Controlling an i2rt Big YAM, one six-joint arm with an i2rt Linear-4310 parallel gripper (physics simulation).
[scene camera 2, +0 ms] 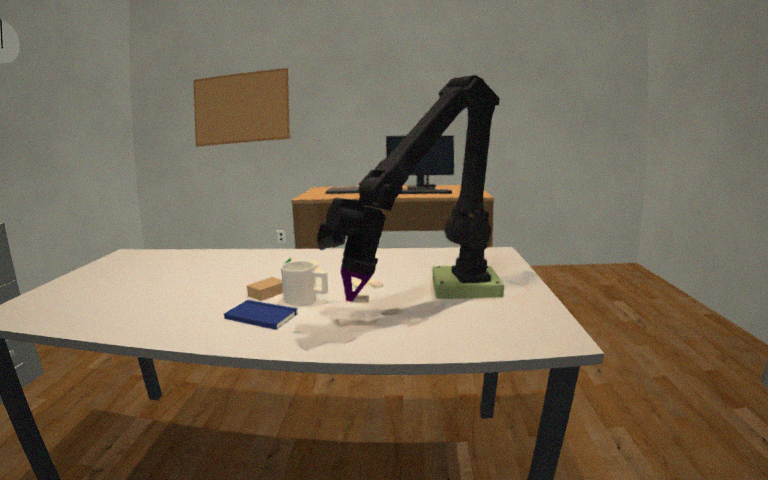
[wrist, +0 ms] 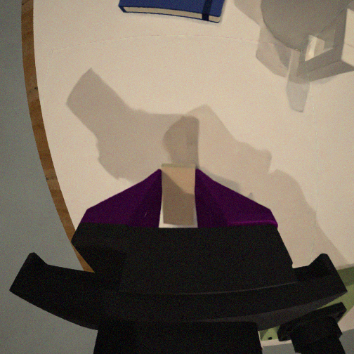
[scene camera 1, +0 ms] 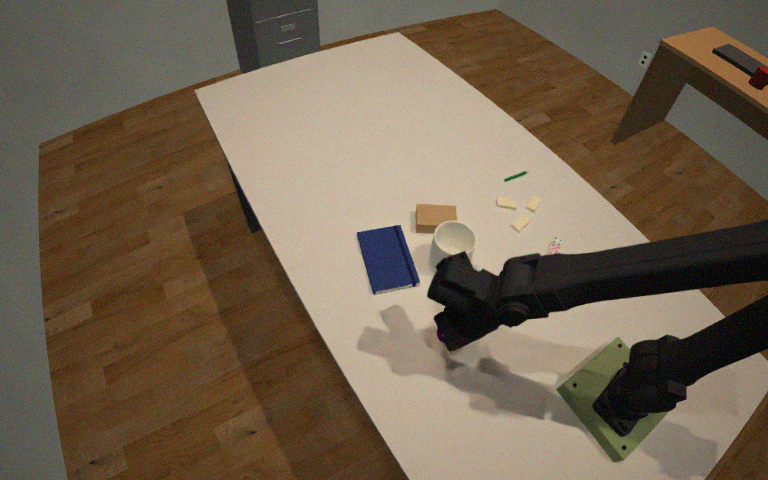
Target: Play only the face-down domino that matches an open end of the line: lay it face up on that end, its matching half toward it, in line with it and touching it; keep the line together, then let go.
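Places are measured from the arm's base along level axes (x back, y left, z down), in centimetres.
Pixels of known places: gripper, fingertip midpoint: [scene camera 2: 350,299] [scene camera 1: 444,334]; arm's base, link origin: [scene camera 2: 470,276] [scene camera 1: 622,401].
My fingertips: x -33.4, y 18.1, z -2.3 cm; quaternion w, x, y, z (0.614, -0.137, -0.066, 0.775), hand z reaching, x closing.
Ahead of a thing's pixels: the offset from my fingertips to its top centre. "*": to the spot under its first point.
My gripper [scene camera 2: 350,298] [wrist: 178,175] is shut on a cream domino @(dx +1.6, dy +0.3, dz -0.7 cm) [scene camera 2: 361,298] [wrist: 178,195], low over the table to the right of the mug in scene camera 2. The domino shows a plain, shaded side in the wrist view; its pips are not visible, and any gap to the table is unclear. The face-up line @(* dx -0.1, dy -39.3, dz +4.8 cm) [scene camera 1: 555,245] has blue, yellow and pink pips; the arm hides part of it in scene camera 1. Three other plain dominoes lie apart beyond it: one @(dx -16.9, dy -40.0, dz +4.8 cm) [scene camera 1: 506,202] at the left, one @(dx -12.4, dy -46.1, dz +4.8 cm) [scene camera 1: 534,203] at the right, one @(dx -10.4, dy -37.9, dz +4.8 cm) [scene camera 1: 520,223] nearer.
A white mug @(dx -11.8, dy -14.5, dz -3.9 cm) [scene camera 1: 453,240] [scene camera 2: 299,284] stands near the gripper, with a brown block @(dx -23.7, dy -20.7, dz +2.6 cm) [scene camera 1: 435,218] [scene camera 2: 265,288] behind it. A blue notebook @(dx -22.6, dy -4.9, dz +4.4 cm) [scene camera 1: 387,259] [scene camera 2: 260,314] [wrist: 172,7] lies beside them. A green pencil @(dx -21.8, dy -51.1, dz +5.0 cm) [scene camera 1: 515,176] lies beyond the dominoes. The arm's green base [scene camera 1: 589,390] [scene camera 2: 467,289] is on the table.
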